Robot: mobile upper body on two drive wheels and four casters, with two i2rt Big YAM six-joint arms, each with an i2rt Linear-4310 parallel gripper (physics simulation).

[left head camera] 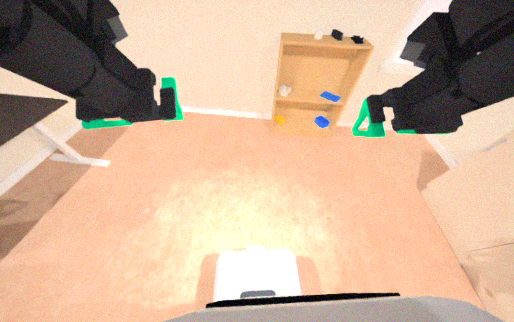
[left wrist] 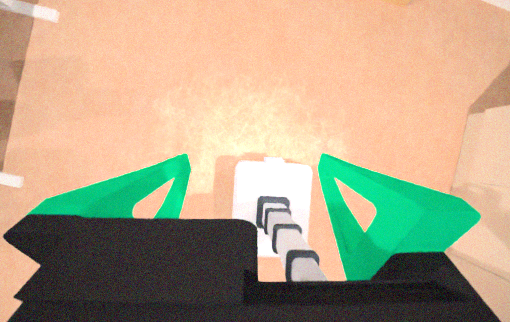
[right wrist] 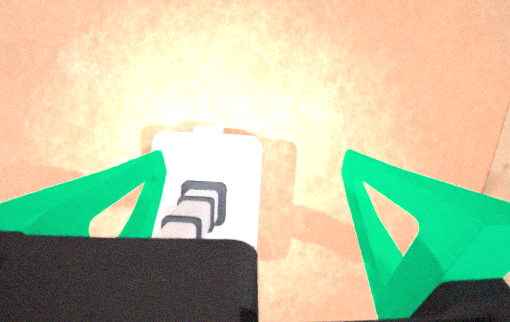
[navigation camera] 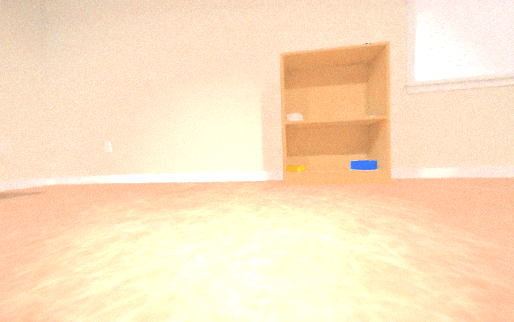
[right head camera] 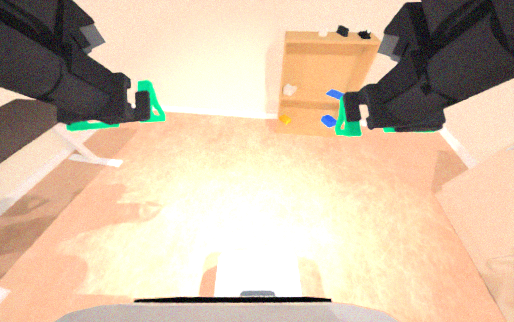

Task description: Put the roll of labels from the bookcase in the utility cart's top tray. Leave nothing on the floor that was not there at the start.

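Observation:
The bookcase stands against the far wall. On its top are a small white thing and two small black things. A white lumpy thing lies at the left of the middle shelf. Which thing is the roll of labels, I cannot tell. The utility cart does not show in these views. My left gripper and right gripper are open and empty, raised in front of me, far from the bookcase.
Blue things and a yellow thing lie on the bookcase shelves. A dark table stands at the left. A large pale block stands at the right. My white base shows below.

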